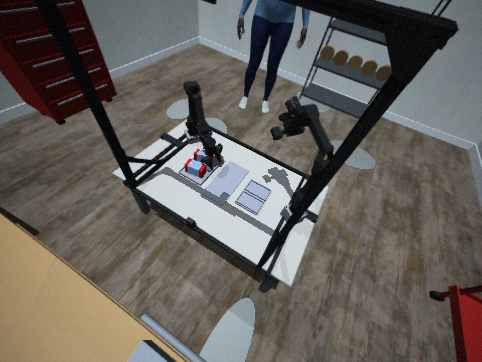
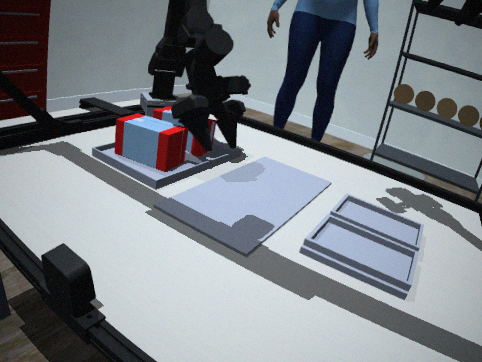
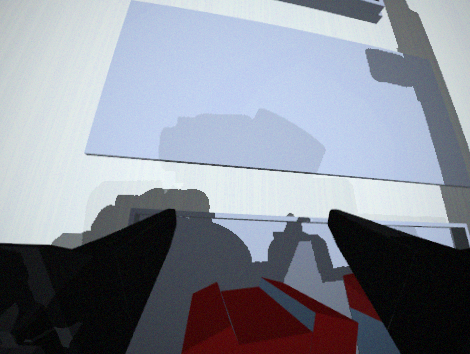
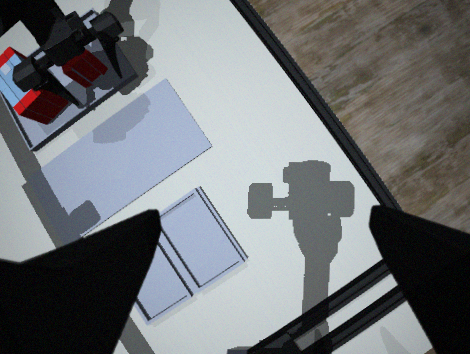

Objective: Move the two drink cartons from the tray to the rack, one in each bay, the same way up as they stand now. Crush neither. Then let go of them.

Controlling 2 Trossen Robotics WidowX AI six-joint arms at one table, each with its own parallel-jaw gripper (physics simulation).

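Frame: origin at the left arm's base, x ahead, y left, z up, level; metres.
Where they show: left gripper, fingertip midpoint: (image 1: 216,165) (image 2: 222,149) (image 3: 252,216) (image 4: 99,91); right gripper, fingertip midpoint: (image 1: 280,137) (image 2: 443,17) (image 4: 264,218); left arm's base, origin of the base link: (image 1: 192,132) (image 2: 162,96).
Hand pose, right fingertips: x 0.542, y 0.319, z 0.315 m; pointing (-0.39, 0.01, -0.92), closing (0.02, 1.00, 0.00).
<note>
Each offset is from my right fingertips to the centre of the thing. "pt": to the spot under its first point.
Two blue cartons with red ends sit side by side in the grey tray {pt 0.171 m back, 0.467 m right, 0.363 m down} (image 2: 125,169): a near carton {0.225 m back, 0.414 m right, 0.331 m down} (image 1: 195,168) (image 2: 142,142) (image 4: 42,106) and a far carton {0.293 m back, 0.331 m right, 0.332 m down} (image 1: 196,154) (image 2: 163,113) (image 3: 275,315) (image 4: 85,67). My left gripper (image 1: 215,164) (image 2: 221,147) (image 3: 252,216) (image 4: 99,91) is open, low over the tray, its fingers apart on either side of the far carton's red end. They partly hide that carton. The two-bay rack {0.097 m ahead, 0.147 m right, 0.361 m down} (image 1: 253,196) (image 2: 375,231) (image 4: 176,269) is empty. My right gripper (image 1: 279,127) (image 4: 264,218) is open and empty, raised high beyond the rack.
A thin flat grey-blue plate (image 1: 232,175) (image 2: 240,190) (image 3: 250,75) (image 4: 165,120) lies between tray and rack. A black box {pt 0.128 m ahead, 0.571 m right, 0.317 m down} (image 1: 190,221) (image 2: 70,277) stands on the front frame rail. Black frame posts surround the table. A person (image 1: 272,40) (image 2: 320,55) stands behind it.
</note>
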